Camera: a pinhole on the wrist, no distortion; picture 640 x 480 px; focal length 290.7 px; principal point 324.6 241.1 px. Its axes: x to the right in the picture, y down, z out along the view. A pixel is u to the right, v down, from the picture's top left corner.
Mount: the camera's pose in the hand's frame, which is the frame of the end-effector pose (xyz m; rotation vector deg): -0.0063 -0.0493 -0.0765 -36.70 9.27 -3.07
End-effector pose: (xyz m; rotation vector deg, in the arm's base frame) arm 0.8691 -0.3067 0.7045 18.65 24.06 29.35
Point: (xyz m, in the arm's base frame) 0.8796 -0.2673 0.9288
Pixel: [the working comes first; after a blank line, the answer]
In the camera's frame: -0.0844 -0.0265 0.3047

244 216
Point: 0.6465 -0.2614 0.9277
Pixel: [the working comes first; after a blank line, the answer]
In the camera's frame: -0.2578 0.1179 0.2457

20 381
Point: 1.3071 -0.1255 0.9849
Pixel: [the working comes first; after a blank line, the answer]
In the camera's frame: 0.2804 -0.1835 0.5244

480 139
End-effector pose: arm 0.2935 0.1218 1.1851 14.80 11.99 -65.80
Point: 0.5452 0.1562 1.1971
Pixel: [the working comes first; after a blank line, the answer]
In the camera's frame: 0.0307 0.1850 0.2534

360 453
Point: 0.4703 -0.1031 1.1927
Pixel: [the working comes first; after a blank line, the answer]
In the camera's frame: 0.2322 0.0056 0.2442

601 248
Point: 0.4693 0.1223 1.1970
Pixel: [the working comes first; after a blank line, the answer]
In the camera's frame: 0.0374 0.1139 0.2107

376 398
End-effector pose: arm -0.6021 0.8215 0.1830 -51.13 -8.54 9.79
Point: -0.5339 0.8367 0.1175
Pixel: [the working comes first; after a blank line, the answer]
In the camera's frame: 0.0563 0.0631 0.1003

488 424
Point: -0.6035 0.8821 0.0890
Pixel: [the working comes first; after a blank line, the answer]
In the camera's frame: -0.0126 0.0897 0.1478

300 418
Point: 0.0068 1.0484 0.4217
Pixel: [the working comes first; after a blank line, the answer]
In the camera's frame: 0.6210 -0.2050 0.2978

outside the picture
